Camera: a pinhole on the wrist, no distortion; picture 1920 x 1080 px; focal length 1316.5 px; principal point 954.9 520.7 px. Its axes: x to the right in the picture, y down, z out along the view. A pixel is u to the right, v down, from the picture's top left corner.
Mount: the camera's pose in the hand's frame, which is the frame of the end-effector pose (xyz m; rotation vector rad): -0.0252 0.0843 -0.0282 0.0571 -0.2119 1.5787
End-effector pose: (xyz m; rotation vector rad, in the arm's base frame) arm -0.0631 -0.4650 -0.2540 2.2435 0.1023 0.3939
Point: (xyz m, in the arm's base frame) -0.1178 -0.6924 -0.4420
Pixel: 854.8 904.6
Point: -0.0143 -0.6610 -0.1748
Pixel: outside the picture
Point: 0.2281 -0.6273 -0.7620
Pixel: 309.2 84.6
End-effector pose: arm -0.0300 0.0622 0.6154 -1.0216 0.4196 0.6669
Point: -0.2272 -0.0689 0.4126
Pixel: behind the camera
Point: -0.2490 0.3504 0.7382
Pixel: 1547.0 866.0
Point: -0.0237 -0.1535 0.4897
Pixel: behind the camera
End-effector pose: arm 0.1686 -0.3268 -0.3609 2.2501 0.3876 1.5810
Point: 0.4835 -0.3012 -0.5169
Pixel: 595.7 366.2
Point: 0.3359 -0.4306 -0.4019
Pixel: 1139.1 369.8
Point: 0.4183 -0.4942 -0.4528
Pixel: 1309.5 553.4
